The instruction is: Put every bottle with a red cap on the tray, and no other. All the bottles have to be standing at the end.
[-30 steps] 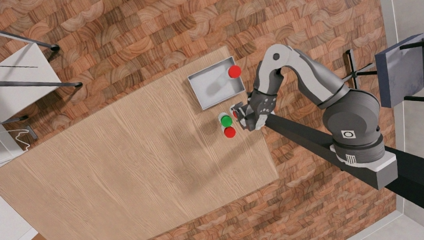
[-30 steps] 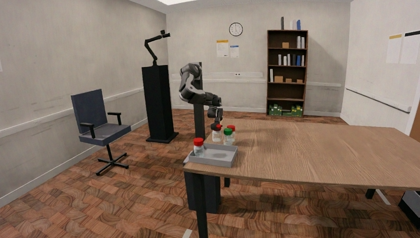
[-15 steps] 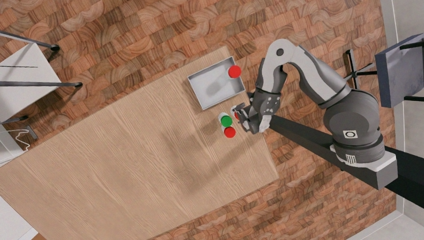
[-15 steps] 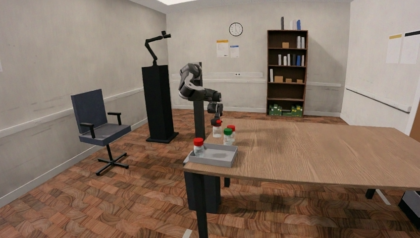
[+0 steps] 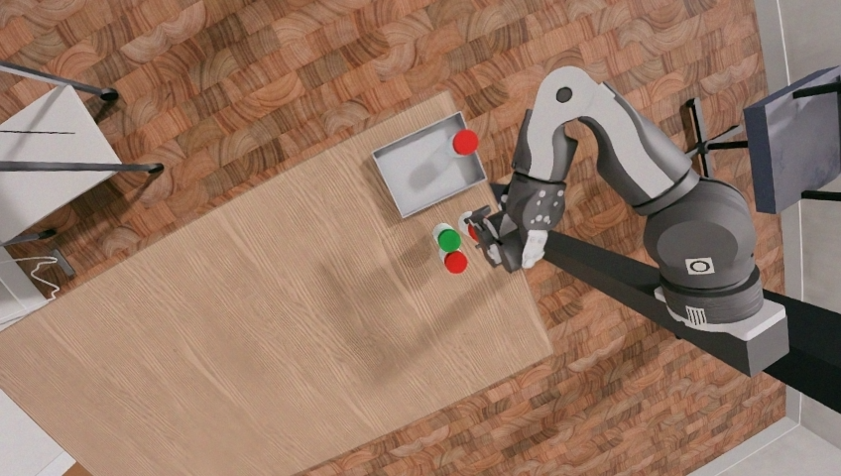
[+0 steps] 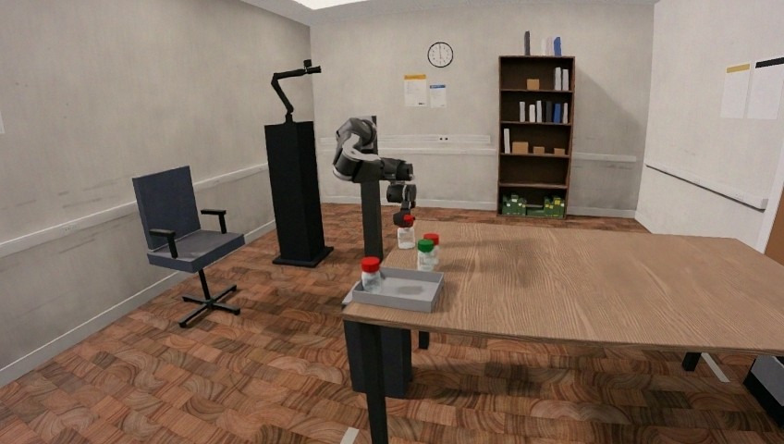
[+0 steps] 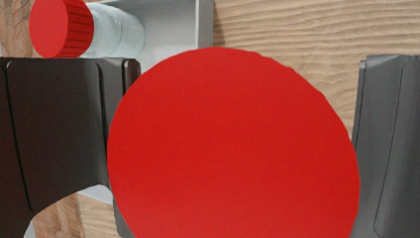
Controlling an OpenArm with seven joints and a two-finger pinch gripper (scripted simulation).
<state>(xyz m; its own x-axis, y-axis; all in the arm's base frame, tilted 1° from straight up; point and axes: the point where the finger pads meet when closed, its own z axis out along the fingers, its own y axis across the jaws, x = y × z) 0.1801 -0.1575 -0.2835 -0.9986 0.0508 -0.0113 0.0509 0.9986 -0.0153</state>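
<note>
Right now my hand is 10 mm short of the grey tray, 160 mm to the left of it and 170 mm above it. The rest, counted from my hand: green-capped bottle 70 mm ahead, 10 mm to the left, 130 mm below.
</note>
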